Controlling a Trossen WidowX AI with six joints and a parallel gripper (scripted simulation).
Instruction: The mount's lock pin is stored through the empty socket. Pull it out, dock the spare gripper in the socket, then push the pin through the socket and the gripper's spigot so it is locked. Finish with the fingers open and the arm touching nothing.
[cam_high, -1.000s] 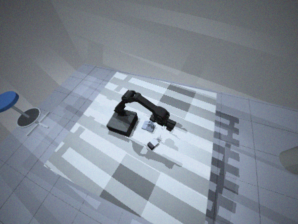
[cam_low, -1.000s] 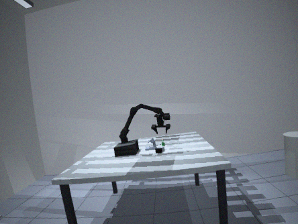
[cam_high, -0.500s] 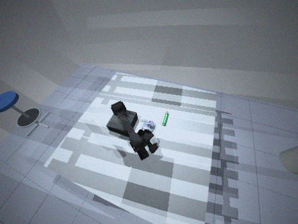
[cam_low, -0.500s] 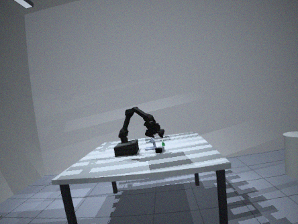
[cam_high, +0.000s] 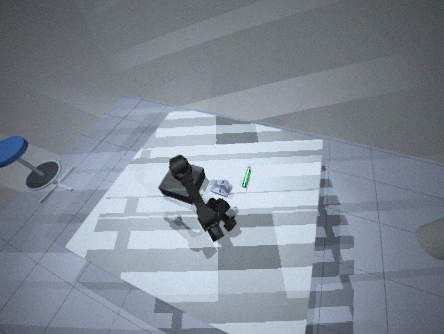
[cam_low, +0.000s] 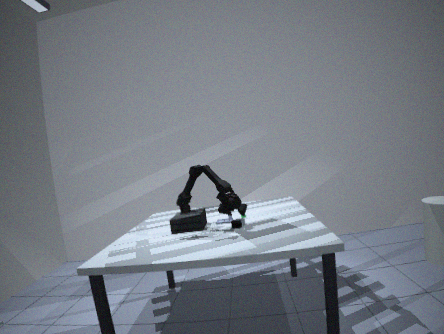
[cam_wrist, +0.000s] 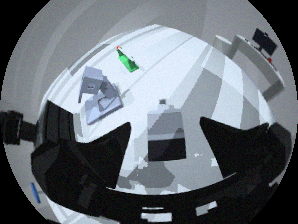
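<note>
My gripper tip is now 5 cm above the spare gripper. From my gripper tip the other things lie so: green bracket (27 cm to the left, 5 cm below, 4 cm ahead); mount (15 cm to the left, 8 cm behind, 2 cm below).
</note>
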